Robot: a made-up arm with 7 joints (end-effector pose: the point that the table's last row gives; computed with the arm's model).
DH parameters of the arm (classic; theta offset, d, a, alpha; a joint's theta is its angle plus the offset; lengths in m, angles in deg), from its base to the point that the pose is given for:
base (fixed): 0 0 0 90
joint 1: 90 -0.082 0 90
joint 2: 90 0 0 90
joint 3: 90 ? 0 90
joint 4: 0 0 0 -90
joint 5: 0 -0.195 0 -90
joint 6: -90 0 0 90
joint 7: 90 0 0 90
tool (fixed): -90 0 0 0
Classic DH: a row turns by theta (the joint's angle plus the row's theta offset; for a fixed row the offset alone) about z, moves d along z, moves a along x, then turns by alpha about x.
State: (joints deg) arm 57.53 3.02 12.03 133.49 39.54 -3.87 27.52
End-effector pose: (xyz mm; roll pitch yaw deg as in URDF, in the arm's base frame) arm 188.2 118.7 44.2 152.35 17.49 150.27
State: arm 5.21 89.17 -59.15 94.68 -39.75 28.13 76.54
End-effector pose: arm 114.7 334.6 -160.8 -34.61 41.05 -106.39
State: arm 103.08 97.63 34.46 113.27 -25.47 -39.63 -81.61
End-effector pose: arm -156.4 260.8 115.3 -44.09 19.06 -17.39
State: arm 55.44 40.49 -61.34 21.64 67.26 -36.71 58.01
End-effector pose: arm 336.6 327.7 -190.0 92.62 -73.49 -132.24
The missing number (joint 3, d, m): -0.271
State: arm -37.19 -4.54 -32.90 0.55 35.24 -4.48 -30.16
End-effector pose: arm -279.5 44.1 -370.9 27.26 32.42 3.25
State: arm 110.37 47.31 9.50 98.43 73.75 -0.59 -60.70
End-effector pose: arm 65.9 281.8 227.4 -135.01 30.06 149.91
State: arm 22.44 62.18 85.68 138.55 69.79 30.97 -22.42
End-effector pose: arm -12.2 252.5 55.1 -170.07 -5.41 -154.34
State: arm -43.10 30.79 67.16 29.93 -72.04 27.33 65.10
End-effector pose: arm -199.3 384.3 -268.3 9.71 51.41 20.77
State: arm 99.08 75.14 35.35 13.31 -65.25 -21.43 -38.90
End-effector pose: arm 86.1 534.0 50.8 -173.49 -51.42 -64.63
